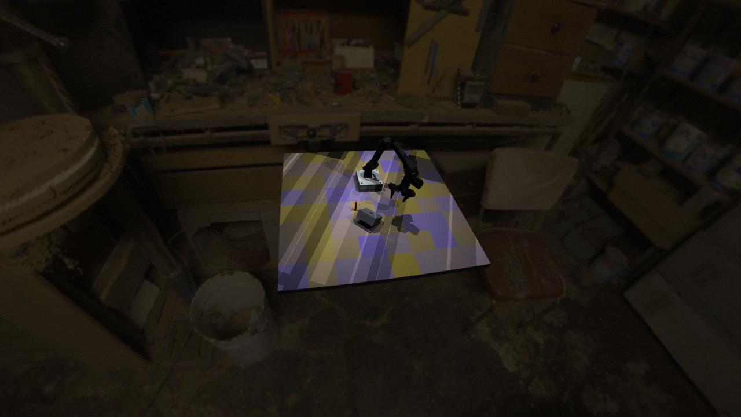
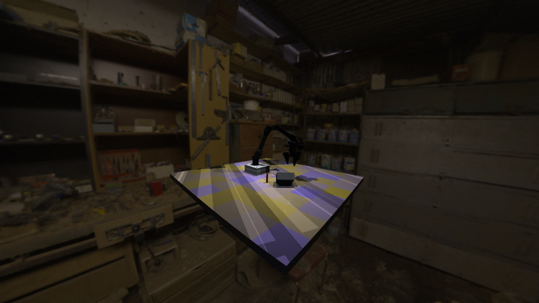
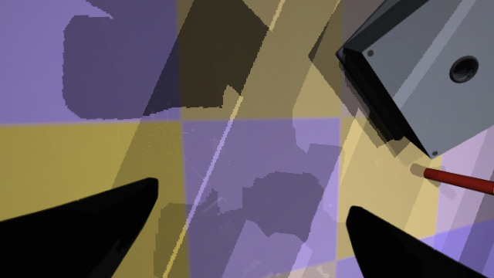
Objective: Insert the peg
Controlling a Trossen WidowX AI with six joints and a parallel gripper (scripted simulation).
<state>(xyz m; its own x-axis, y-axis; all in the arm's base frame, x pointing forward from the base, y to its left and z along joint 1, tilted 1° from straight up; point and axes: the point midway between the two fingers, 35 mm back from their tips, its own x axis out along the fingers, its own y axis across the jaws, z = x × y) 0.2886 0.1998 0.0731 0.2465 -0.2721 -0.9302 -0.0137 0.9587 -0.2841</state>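
The dark red round peg lies 270 mm to the right of my gripper tip, 50 mm below it and 10 mm ahead of it. The rest, counted from my gripper tip: sloped panel block (180 mm to the right, 120 mm ahead, 50 mm below).
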